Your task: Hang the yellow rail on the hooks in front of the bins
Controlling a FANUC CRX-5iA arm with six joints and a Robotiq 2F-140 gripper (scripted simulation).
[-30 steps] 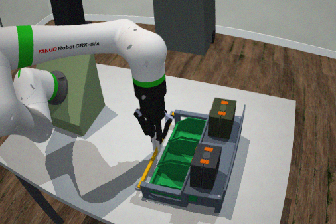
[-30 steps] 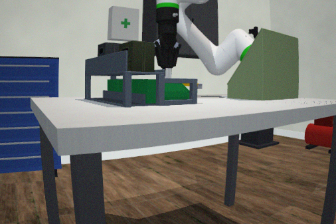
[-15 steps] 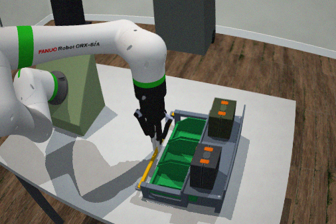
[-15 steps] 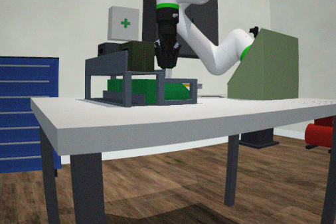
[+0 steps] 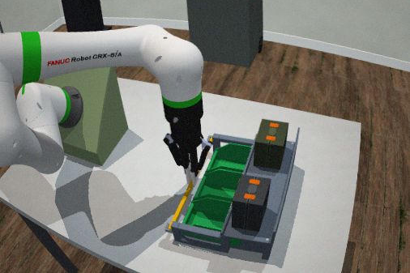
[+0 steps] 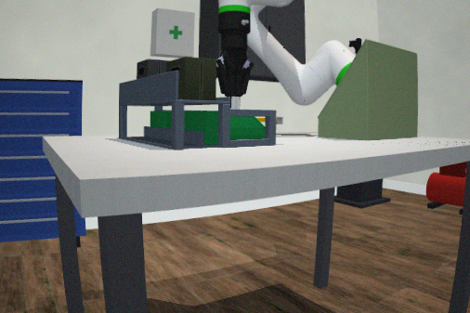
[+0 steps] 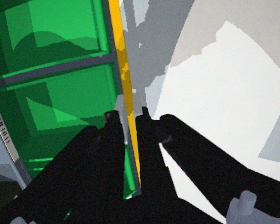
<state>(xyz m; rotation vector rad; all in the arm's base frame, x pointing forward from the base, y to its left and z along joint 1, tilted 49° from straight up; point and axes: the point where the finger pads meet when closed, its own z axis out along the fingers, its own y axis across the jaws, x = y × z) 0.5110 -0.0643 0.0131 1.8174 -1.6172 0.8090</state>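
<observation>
Now: hand 3 cm above the yellow rail.
</observation>
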